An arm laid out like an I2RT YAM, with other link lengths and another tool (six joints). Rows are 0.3 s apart.
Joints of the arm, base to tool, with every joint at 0 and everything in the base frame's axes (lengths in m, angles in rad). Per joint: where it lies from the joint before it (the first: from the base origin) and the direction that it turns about. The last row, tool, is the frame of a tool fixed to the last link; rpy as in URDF.
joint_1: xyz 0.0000 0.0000 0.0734 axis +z
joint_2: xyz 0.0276 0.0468 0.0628 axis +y
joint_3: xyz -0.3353 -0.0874 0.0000 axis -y
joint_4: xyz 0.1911 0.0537 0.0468 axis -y
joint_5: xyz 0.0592 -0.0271 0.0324 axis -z
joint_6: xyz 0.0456 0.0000 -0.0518 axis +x
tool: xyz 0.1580 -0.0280 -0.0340 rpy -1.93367 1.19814 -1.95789
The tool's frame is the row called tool.
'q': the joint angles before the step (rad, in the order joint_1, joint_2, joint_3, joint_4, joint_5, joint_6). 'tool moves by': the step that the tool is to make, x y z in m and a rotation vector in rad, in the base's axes. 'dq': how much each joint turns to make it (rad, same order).
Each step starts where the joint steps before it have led.
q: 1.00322, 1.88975, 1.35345, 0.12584, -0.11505, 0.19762
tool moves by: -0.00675, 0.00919, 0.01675, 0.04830, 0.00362, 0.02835
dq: 0.00650, -0.01175, 0.02326, 0.00629, -0.03119, 0.01858
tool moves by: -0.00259, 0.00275, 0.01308, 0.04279, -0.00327, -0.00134
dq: 0.00483, -0.01683, -0.00416, 0.02843, -0.00100, 0.02104
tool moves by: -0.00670, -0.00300, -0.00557, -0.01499, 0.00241, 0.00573
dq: 0.01026, -0.01020, -0.02716, 0.00235, 0.00619, -0.00402
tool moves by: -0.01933, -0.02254, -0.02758, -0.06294, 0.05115, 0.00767
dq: 0.00657, -0.03990, -0.11095, -0.00781, -0.00523, 0.01017
